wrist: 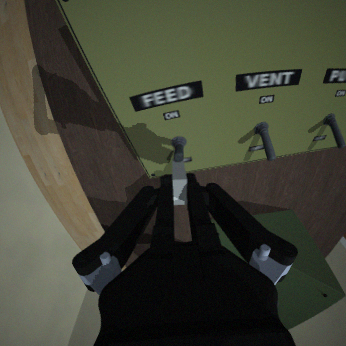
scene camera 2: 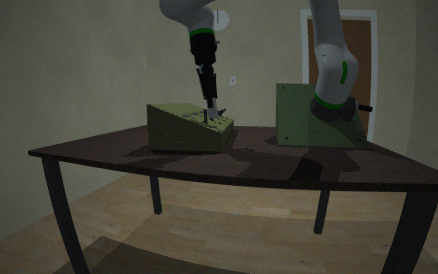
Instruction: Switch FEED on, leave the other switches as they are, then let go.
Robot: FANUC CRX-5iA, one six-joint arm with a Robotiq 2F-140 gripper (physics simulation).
Path:
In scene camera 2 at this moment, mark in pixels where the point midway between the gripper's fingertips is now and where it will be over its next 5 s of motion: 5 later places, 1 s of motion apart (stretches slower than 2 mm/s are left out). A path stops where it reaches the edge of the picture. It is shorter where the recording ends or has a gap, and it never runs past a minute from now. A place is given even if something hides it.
My gripper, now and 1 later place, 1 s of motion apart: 213, 118; 210, 83

